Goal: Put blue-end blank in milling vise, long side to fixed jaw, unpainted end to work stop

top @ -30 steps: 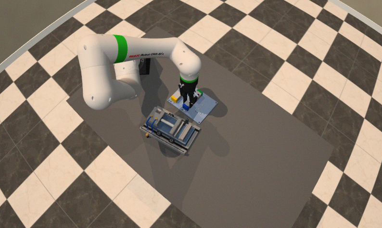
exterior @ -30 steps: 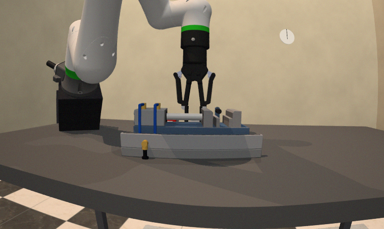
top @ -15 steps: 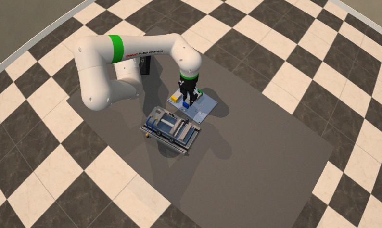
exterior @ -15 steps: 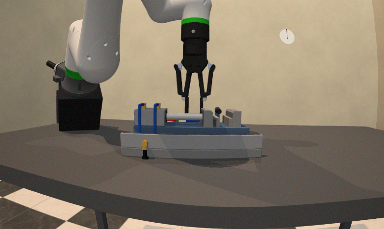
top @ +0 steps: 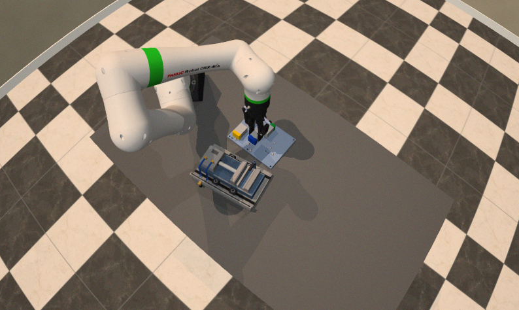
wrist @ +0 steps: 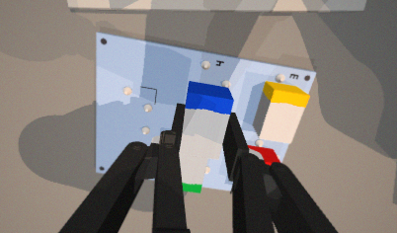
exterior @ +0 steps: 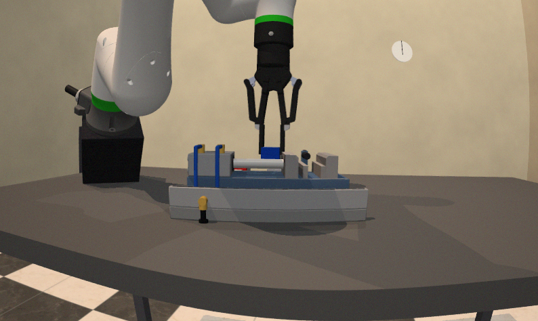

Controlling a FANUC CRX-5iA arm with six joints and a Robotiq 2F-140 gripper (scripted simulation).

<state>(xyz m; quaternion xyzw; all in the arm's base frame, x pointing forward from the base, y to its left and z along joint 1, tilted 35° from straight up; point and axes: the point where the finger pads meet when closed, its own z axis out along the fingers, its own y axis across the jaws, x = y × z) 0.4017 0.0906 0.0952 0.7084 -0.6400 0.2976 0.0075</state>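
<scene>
My gripper is now 13 cm to the left of the work stop, 8 cm short of it and 3 cm above it. Also, from my hand: blue-ended blank 3 cm below; then light blue plate 11 cm below, 4 cm to the left; then green-ended blank 9 cm to the left, 9 cm below.
</scene>
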